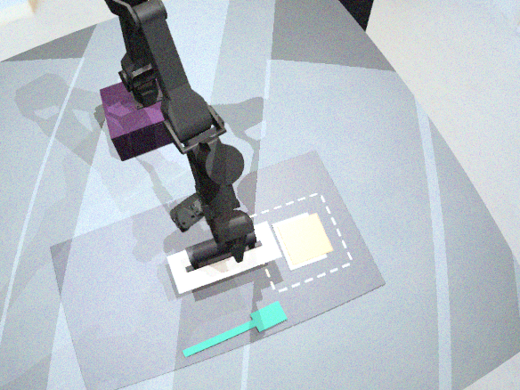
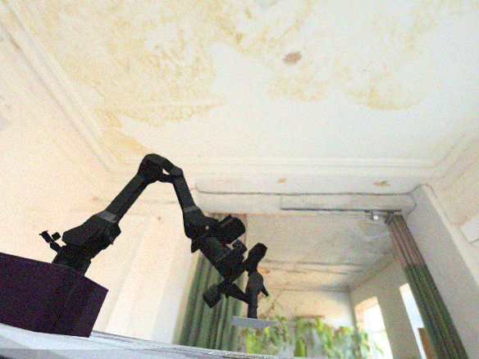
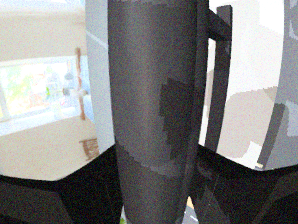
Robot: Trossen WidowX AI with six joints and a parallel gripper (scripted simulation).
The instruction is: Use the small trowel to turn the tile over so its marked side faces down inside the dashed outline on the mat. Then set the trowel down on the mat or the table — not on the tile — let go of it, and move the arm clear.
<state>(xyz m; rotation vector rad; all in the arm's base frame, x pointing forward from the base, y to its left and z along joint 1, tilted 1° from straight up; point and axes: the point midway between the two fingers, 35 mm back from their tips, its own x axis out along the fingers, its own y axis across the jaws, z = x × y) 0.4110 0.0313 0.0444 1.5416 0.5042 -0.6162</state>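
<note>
My gripper tip is 130 mm above the grey mat, 50 mm to the left of it and 40 mm past it. Also, from my gripper tip: tile: 150 mm to the left, 110 mm below, 10 mm behind; then teal trowel: 110 mm below, 100 mm ahead, 40 mm to the right.
</note>
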